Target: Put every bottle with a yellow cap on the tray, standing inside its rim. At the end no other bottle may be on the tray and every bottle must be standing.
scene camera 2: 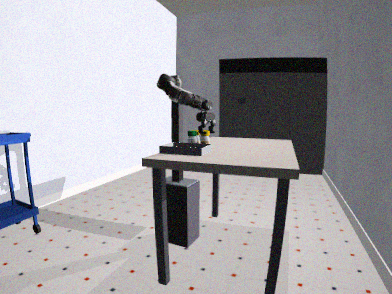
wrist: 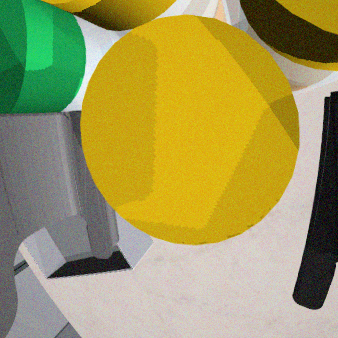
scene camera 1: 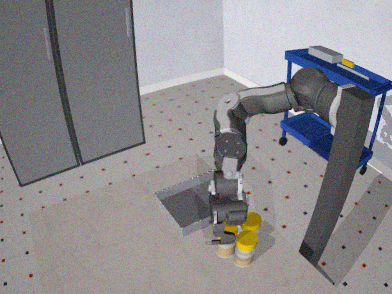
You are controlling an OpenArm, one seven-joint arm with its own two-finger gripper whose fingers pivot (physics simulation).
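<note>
A yellow-capped bottle stands on the table under my gripper. The gripper is open, with one finger at each side of the cap and a clear gap on the right in the wrist view. A second yellow-capped bottle stands close beside it, and a third behind. A green-capped bottle stands near the tray; in scene camera 1 the arm mostly hides it. The grey tray shows no bottle in its visible part.
The bottles stand tightly grouped next to the tray's edge on the table. The arm's dark post rises beside them. A blue cart and a grey cabinet stand away from the table.
</note>
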